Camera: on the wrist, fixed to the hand. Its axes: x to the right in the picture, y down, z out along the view.
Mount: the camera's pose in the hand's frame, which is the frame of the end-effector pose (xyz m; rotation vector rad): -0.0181 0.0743 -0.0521 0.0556 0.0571 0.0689
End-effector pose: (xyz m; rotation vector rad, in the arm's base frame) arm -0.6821 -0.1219 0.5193 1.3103 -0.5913 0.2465
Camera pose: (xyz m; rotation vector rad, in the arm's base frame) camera -0.7196 -0.0502 0.5642 1.3334 -0.5852 0.3581
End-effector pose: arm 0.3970 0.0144 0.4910 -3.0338 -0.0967 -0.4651
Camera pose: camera 0.3697 -0.0646 0.5306 -2.9559 -0.0019 -0.5336
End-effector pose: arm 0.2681 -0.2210 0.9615 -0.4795 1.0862 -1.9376
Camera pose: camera 0.2801 -0.1997 0.8723 -0.3538 1.0682 -1.9257
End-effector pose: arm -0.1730 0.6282 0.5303 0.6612 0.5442 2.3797
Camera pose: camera -0.2228 0.5507 0.5217 0.6476 0.6234 2.4620
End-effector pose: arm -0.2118 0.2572 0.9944 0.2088 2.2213 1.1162
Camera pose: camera -0.2391 0.2618 1.0827 0.2821 2.3132 1.1104
